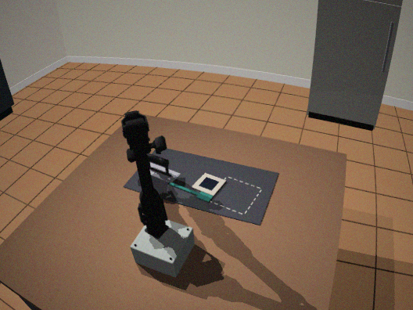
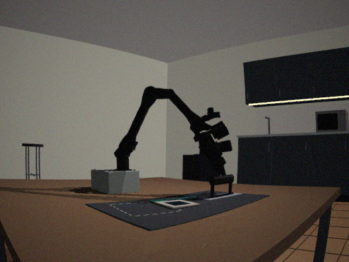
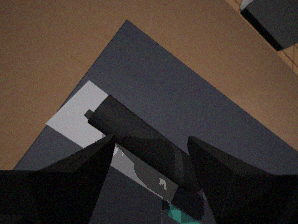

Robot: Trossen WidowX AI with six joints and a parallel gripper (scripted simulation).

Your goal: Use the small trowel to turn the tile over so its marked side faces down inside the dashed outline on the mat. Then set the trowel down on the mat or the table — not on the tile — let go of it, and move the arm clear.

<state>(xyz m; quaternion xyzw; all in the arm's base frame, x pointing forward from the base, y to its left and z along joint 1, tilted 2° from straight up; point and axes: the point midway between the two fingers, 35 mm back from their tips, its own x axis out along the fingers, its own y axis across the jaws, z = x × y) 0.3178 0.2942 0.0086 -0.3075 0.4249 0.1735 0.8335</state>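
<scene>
Now: the dark mat 50 mm ahead of my gripper tip, 220 mm to the right of it and 110 mm below it. Also, from my gripper tip: teal trowel: 30 mm behind, 240 mm to the right, 90 mm below; then tan square tile: 50 mm ahead, 260 mm to the right, 90 mm below.
</scene>
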